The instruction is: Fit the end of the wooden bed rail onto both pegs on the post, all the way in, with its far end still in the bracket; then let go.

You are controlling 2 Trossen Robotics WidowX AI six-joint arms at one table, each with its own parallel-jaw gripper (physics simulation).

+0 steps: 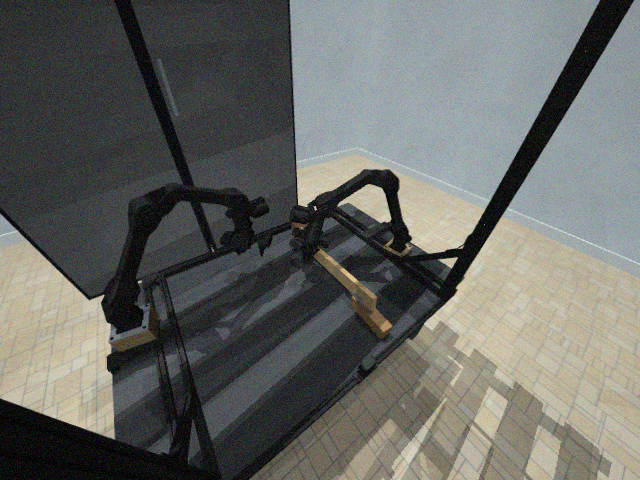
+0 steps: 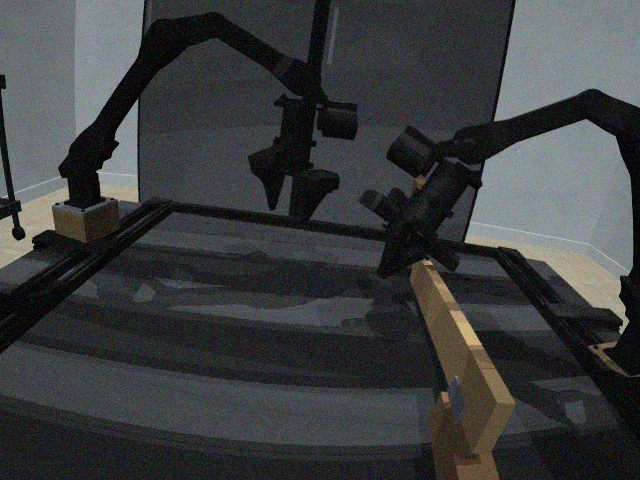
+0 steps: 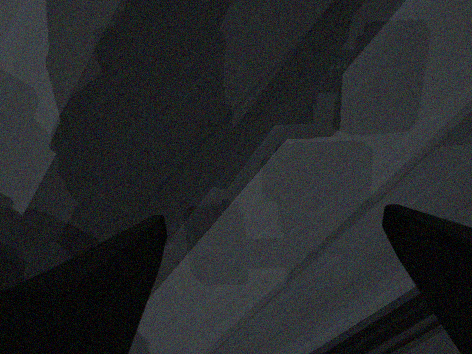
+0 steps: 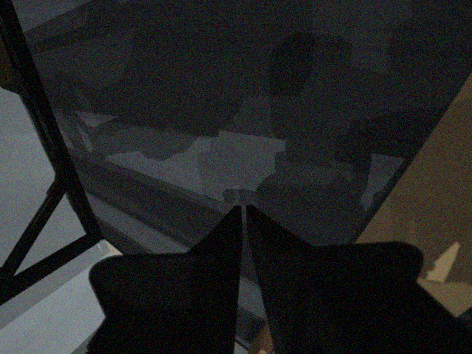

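Seen in the pictures: left gripper, between the fingertips: [image 1: 250, 255] [image 2: 287, 216] [image 3: 272, 220]; right gripper, between the fingertips: [image 1: 304, 263] [image 2: 379, 276] [image 4: 243, 211]; left arm's base, origin of its link: [image 1: 130, 321] [image 2: 85, 202]; right arm's base, origin of its link: [image 1: 397, 246] [image 2: 626, 360].
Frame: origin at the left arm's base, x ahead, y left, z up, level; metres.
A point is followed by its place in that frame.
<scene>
The wooden bed rail [image 1: 345, 273] @(x 0.687, y -0.122, z 0.014 m) [image 2: 454, 330] @(x 0.683, y -0.131, z 0.006 m) [image 4: 425, 200] @(x 0.660, y 0.071, z -0.040 m) stands on edge. Its near end lies by the grey plate of the bracket [image 2: 456, 400] @(x 0.688, y -0.215, z -0.023 m) on a wooden block [image 1: 379, 325] @(x 0.699, y -0.324, z -0.038 m) [image 2: 447, 439] @(x 0.685, y -0.248, z -0.045 m). The post [image 1: 297, 225] @(x 0.633, y 0.208, z 0.028 m) [image 2: 418, 184] @(x 0.629, y 0.209, z 0.093 m) shows partly behind the right arm; its pegs and its contact with the rail end are hidden. My right gripper [image 1: 305, 260] @(x 0.587, y 0.021, z -0.023 m) [image 2: 383, 272] @(x 0.587, y 0.021, z -0.023 m) [image 4: 243, 211] @(x 0.587, y 0.021, z -0.023 m) is shut with nothing visible between its fingertips, beside the rail's post-side end. My left gripper [image 1: 251, 251] @(x 0.400, y 0.130, z 0.002 m) [image 2: 286, 214] @(x 0.400, y 0.130, z 0.002 m) [image 3: 272, 220] @(x 0.400, y 0.130, z 0.002 m) is open and empty, raised left of the rail.
A dark frame rail [image 1: 175, 330] @(x 0.103, y -0.044, z -0.060 m) [image 2: 77, 266] @(x 0.105, y -0.123, z -0.064 m) runs along the left side of the table, and another [image 1: 372, 240] @(x 0.962, y 0.061, z -0.064 m) [image 2: 547, 310] @(x 0.936, y 0.109, z -0.067 m) along the right. A tall dark panel [image 1: 242, 103] [image 2: 232, 93] stands behind the table. Slanted black uprights [image 1: 537, 139] @(x 1.010, y -0.325, z 0.504 m) rise around it.
</scene>
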